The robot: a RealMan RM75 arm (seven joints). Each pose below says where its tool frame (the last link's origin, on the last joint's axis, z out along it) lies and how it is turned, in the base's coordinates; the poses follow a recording.
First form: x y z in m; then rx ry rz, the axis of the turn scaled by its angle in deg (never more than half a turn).
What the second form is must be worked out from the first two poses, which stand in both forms.
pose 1, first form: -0.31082 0.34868 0.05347 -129.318 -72.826 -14.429
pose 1, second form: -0.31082 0.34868 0.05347 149.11 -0.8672 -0.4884 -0.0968
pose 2, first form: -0.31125 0.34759 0.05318 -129.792 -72.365 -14.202
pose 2, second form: -0.31125 0.34759 0.05318 149.28 -0.8695 -0.4848 -0.0951
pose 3, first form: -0.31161 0.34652 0.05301 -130.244 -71.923 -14.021
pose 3, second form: -0.31161 0.34652 0.05301 149.44 -0.8715 -0.4813 -0.0938
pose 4, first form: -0.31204 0.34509 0.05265 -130.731 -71.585 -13.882
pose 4, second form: -0.31204 0.34509 0.05265 149.69 -0.8733 -0.4782 -0.0927
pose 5, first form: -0.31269 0.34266 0.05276 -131.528 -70.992 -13.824
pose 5, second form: -0.31269 0.34266 0.05276 150.10 -0.8763 -0.4730 -0.0921
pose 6, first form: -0.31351 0.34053 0.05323 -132.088 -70.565 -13.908
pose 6, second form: -0.31351 0.34053 0.05323 150.40 -0.8782 -0.4692 -0.0925
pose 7, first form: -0.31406 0.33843 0.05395 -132.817 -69.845 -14.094
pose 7, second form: -0.31406 0.33843 0.05395 150.72 -0.8812 -0.4634 -0.0935
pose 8, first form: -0.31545 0.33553 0.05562 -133.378 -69.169 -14.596
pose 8, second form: -0.31545 0.33553 0.05562 150.95 -0.8836 -0.4582 -0.0967
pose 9, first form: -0.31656 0.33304 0.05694 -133.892 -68.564 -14.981
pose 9, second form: -0.31656 0.33304 0.05694 151.17 -0.8857 -0.4536 -0.0991
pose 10, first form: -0.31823 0.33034 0.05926 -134.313 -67.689 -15.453
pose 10, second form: -0.31823 0.33034 0.05926 151.20 -0.8883 -0.4477 -0.1022
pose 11, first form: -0.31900 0.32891 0.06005 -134.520 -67.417 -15.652
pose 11, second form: -0.31900 0.32891 0.06005 151.28 -0.8892 -0.4456 -0.1035
